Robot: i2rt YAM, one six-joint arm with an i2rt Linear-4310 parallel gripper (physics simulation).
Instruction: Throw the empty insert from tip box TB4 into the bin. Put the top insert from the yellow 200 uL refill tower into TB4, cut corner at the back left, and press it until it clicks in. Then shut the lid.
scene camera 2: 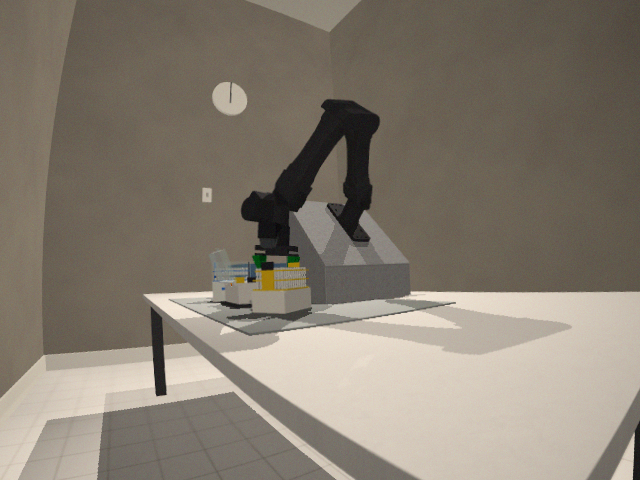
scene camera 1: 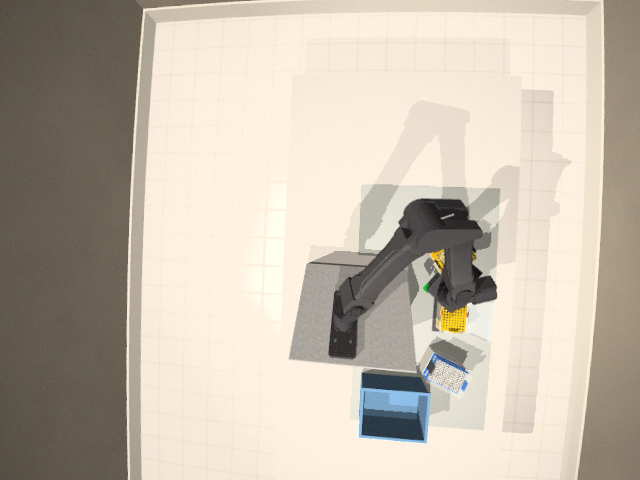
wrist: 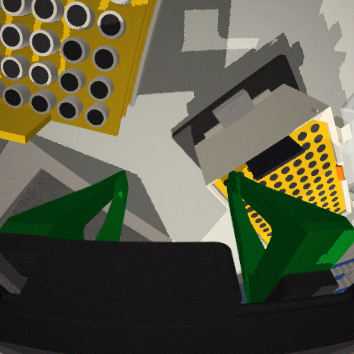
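Tip box TB4 is a small white box holding a yellow insert with dark, empty holes. Its clear lid stands open on the right side in scene camera 1. The yellow refill tower stands on a white base; its top insert is full of tips. My gripper is partly open and empty. In the wrist view the right green finger overlaps the near edge of TB4's insert, and the tower is beyond the left finger. The arm partly hides both in scene camera 1. No label is readable.
The blue bin stands beyond TB4, near the grey pedestal. A blue-edged tip rack stands beside the bin. The boxes stand on a thin grey-green mat.
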